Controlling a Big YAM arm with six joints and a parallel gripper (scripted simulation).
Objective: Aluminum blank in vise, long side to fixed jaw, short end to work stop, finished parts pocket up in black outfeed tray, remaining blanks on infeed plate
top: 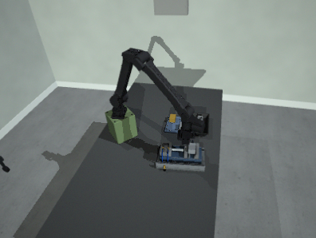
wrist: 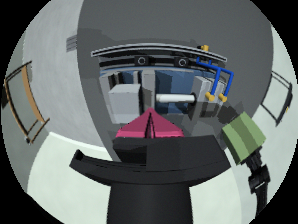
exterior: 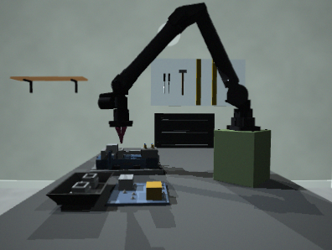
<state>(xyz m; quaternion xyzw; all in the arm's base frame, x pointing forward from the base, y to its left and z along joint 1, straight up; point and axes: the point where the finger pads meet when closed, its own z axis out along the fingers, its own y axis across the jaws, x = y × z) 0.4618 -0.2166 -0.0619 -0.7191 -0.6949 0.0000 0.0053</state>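
The gray aluminum blank is 4 cm ahead of my hand and 3 cm below it. From my hand the other things lie so: vise 9 cm below, 3 cm behind; then yellow brass blank 38 cm to the left, 10 cm below, 10 cm behind.
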